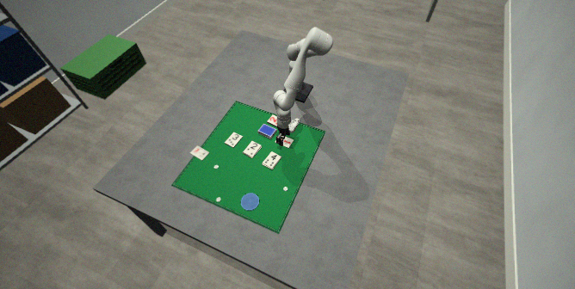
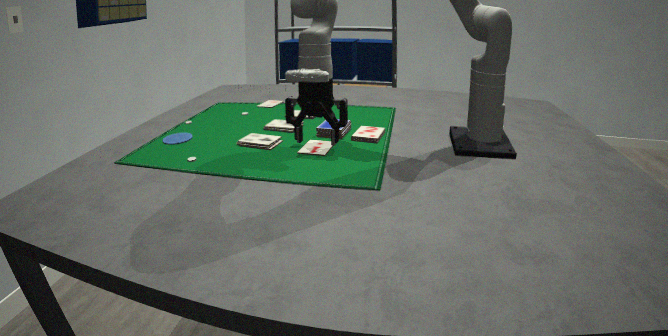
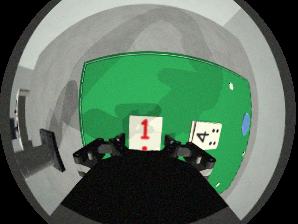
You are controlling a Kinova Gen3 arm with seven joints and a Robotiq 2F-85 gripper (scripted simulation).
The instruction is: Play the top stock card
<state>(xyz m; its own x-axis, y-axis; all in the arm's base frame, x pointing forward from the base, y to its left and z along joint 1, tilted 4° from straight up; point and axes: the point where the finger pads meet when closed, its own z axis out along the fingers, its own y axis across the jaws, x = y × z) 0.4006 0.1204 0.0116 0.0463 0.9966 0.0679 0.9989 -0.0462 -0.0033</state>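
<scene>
My gripper is now 160 mm short of the green mat, 110 mm to the left of it and 40 mm above it.
</scene>
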